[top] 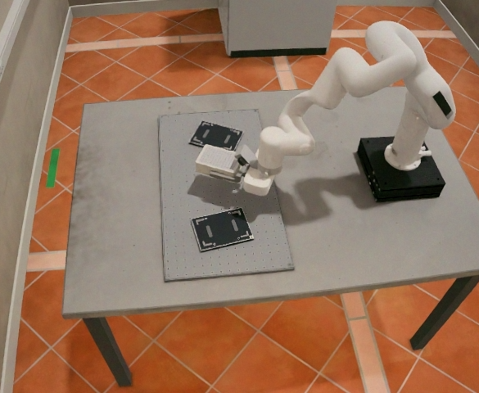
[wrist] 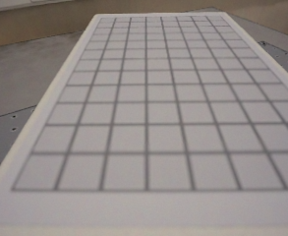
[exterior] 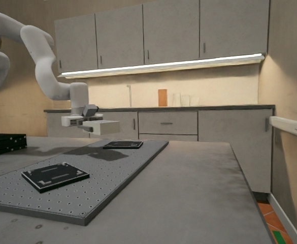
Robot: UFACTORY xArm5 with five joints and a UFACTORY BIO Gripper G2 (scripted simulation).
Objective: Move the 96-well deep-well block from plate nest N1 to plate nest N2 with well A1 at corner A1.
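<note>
Right now my hand is 23 cm to the left of the black plate nest N2 and 10 cm above it. The rest, counted from my hand: black plate nest N1: 17 cm to the left, 10 cm below, 2 cm ahead; white 96-well deep-well block: 1 cm ahead.
</note>
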